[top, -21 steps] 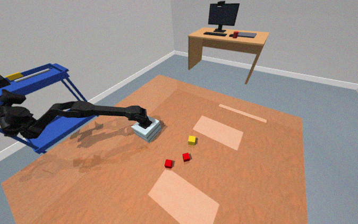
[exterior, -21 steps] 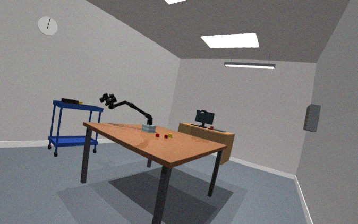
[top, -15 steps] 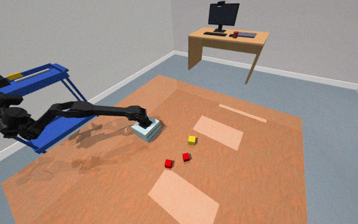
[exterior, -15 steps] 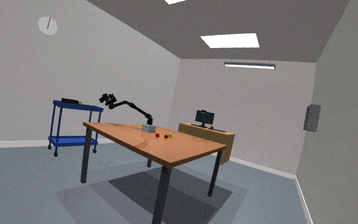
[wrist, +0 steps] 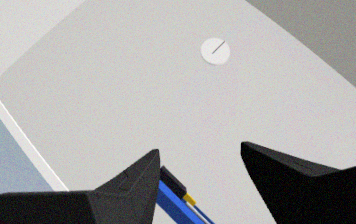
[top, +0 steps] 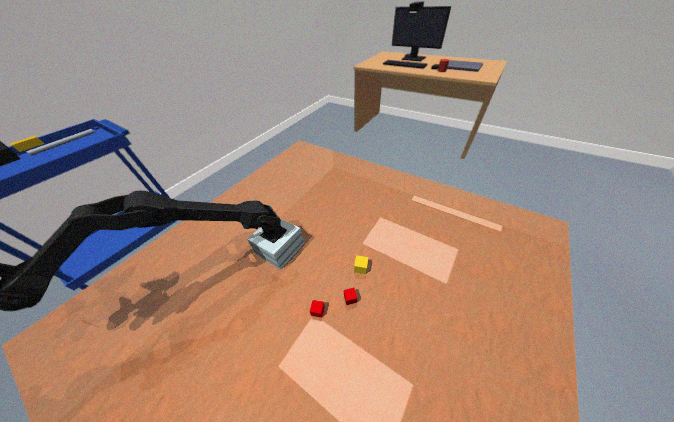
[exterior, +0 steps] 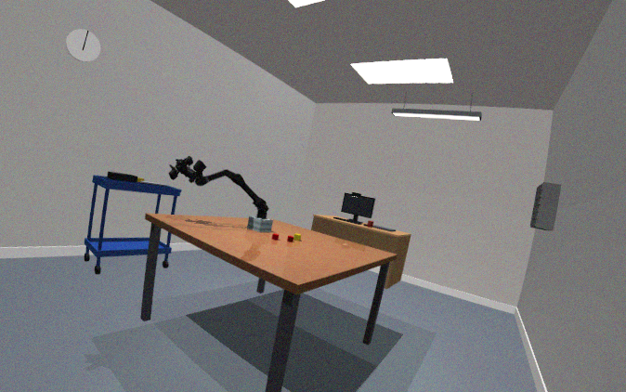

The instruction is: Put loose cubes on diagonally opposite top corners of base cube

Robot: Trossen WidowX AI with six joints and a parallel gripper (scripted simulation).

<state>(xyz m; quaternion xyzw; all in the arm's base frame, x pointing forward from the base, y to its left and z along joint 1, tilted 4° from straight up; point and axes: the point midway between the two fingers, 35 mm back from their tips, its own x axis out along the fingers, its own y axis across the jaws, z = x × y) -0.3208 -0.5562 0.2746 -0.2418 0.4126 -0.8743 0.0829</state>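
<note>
The yellow cube lies 66 cm ahead of my gripper tip, 64 cm to the left of it and 35 cm below it.
</note>
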